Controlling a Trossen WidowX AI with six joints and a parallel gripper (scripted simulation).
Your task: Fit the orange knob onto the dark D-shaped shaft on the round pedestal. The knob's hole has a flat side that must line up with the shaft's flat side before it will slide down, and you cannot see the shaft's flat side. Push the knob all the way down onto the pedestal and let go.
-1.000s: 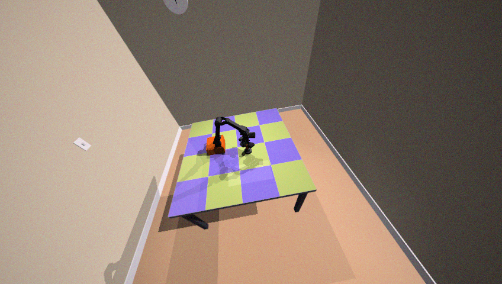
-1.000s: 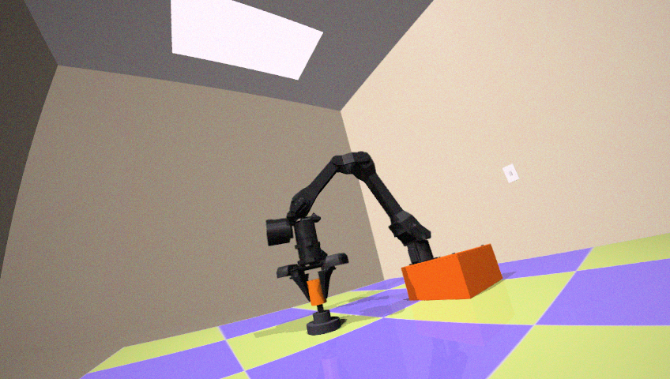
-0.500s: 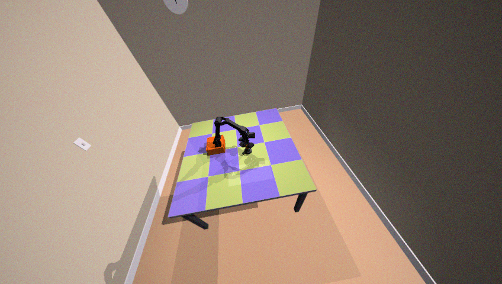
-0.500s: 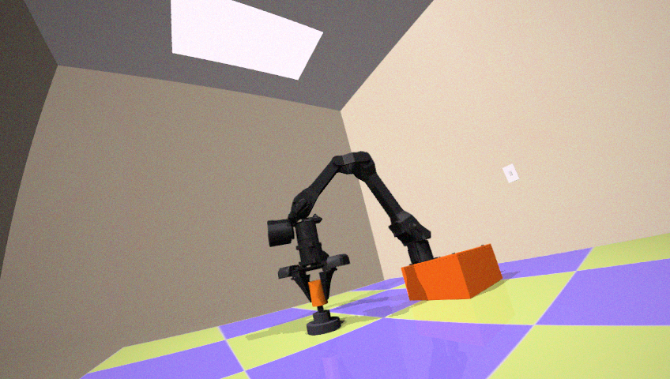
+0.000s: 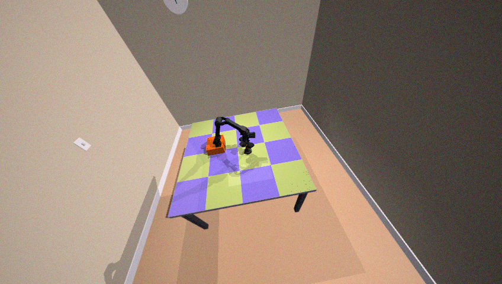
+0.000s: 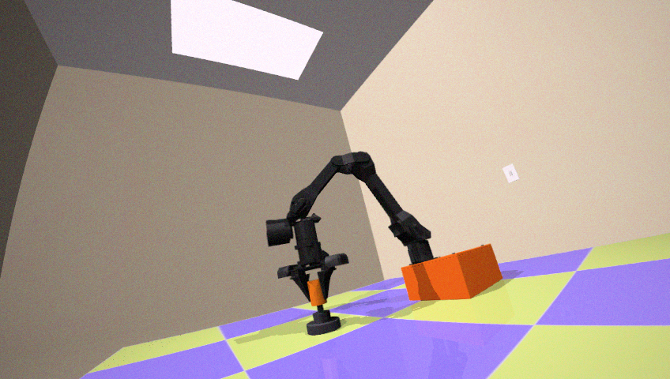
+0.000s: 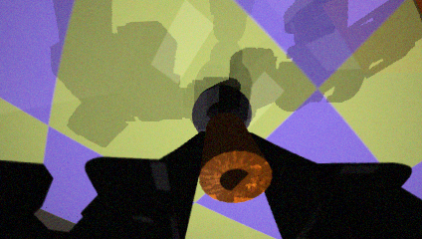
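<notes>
The pedestal lies 40 mm below my gripper tip. The rest, counted from my gripper tip: orange knob (20 mm above).
</notes>
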